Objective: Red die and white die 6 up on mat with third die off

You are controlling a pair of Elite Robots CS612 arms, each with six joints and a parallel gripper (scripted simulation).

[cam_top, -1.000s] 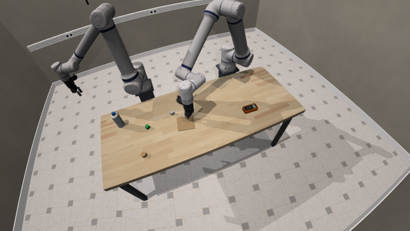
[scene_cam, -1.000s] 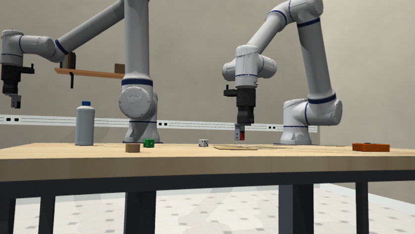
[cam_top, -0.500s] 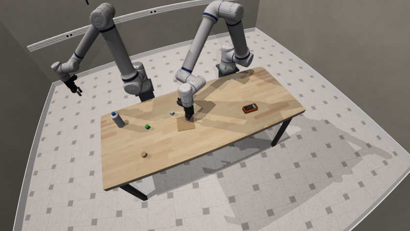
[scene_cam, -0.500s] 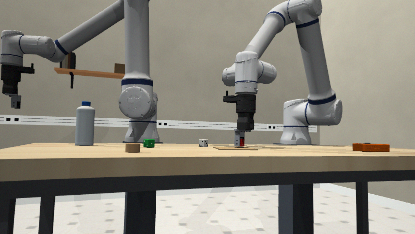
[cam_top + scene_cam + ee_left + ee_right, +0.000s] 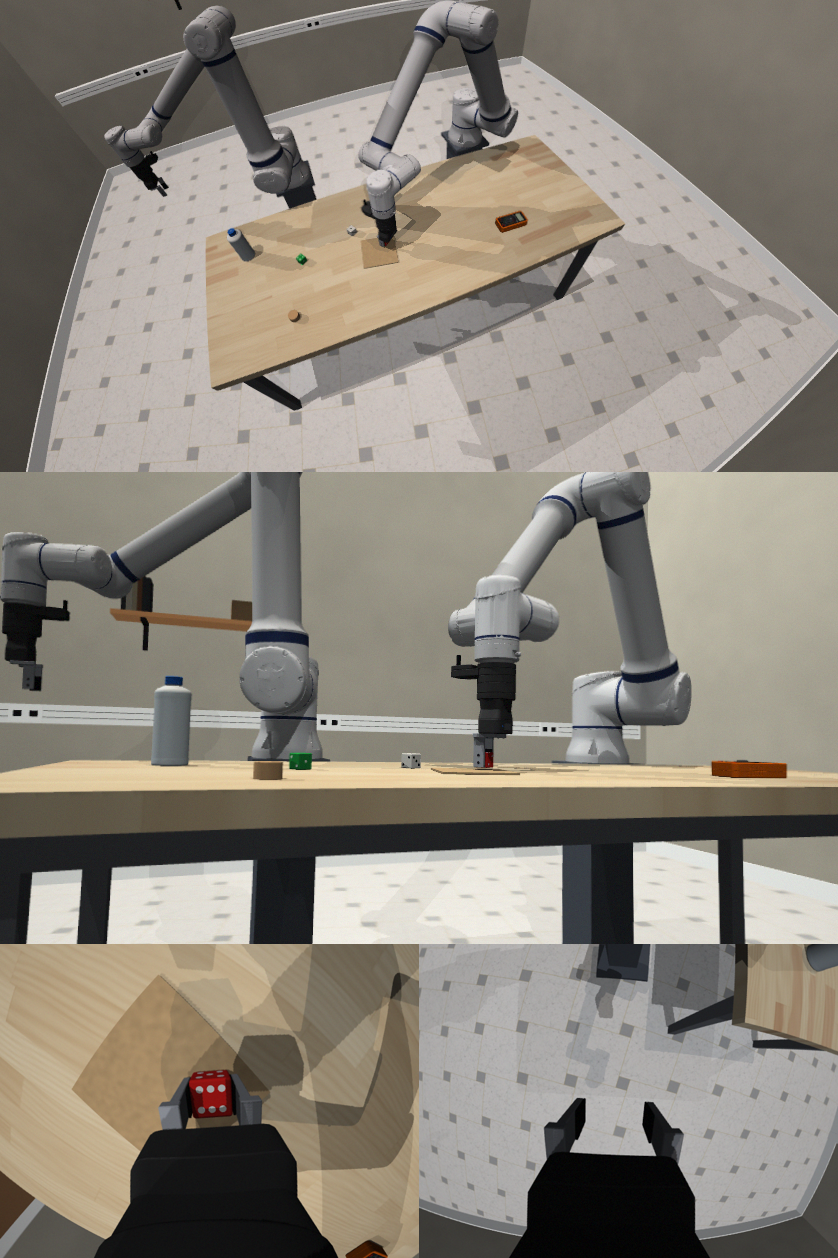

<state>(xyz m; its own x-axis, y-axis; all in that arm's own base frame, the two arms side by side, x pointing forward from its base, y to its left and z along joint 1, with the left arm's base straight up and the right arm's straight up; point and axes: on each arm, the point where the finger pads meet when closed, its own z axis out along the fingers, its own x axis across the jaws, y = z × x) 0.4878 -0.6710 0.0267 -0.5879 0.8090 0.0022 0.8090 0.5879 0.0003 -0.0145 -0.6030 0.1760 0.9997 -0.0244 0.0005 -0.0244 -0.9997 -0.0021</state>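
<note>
Now: left hand right at the red die. From my left hand the other things lie so: white die 120 mm to the right, 100 mm behind, 10 mm below; then brown mat 30 mm to the right, 30 mm ahead, 20 mm below; then green die 350 mm to the right, 20 mm behind, 10 mm below.
</note>
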